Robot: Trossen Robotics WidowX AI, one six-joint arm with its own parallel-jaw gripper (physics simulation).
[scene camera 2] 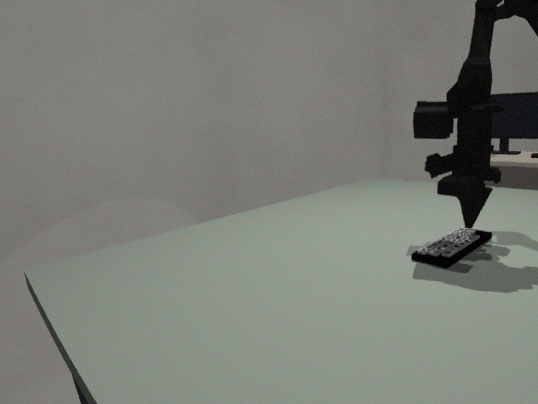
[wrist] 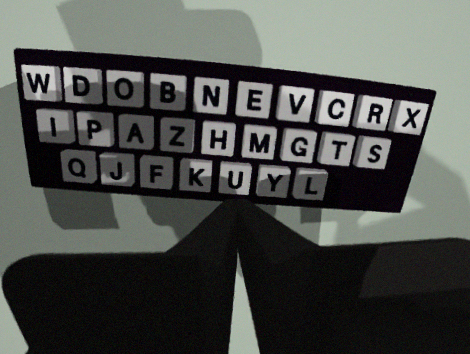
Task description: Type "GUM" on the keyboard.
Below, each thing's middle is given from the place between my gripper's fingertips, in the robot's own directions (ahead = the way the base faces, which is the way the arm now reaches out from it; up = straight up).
Now: the black keyboard [scene camera 2: 446,251] 30 mm below my hand and 20 mm ahead of it.
